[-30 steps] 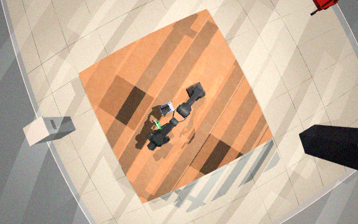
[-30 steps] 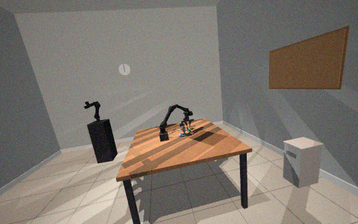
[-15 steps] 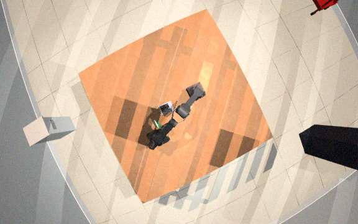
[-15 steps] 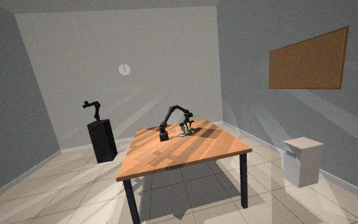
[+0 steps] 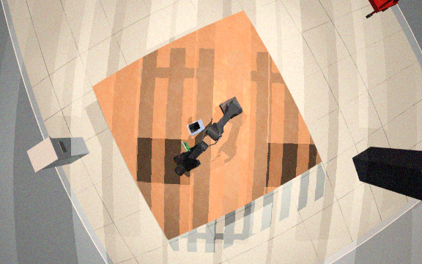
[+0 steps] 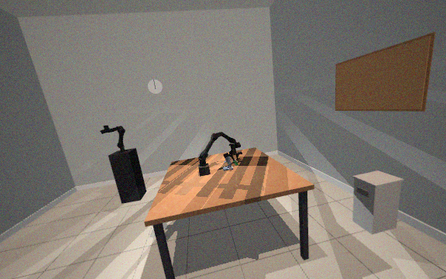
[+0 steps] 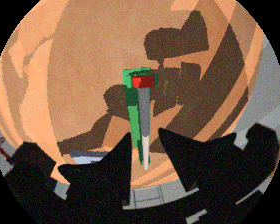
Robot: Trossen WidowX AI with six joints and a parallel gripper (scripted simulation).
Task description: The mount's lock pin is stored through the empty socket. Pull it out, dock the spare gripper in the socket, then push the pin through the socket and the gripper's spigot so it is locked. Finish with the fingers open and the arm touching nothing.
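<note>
The green part lies 10 mm to the left of my gripper tip. Round my gripper tip: grey mount (120 mm to the right, 110 mm behind, 20 mm above); then spare gripper (120 mm to the right, 110 mm behind, 100 mm above).
</note>
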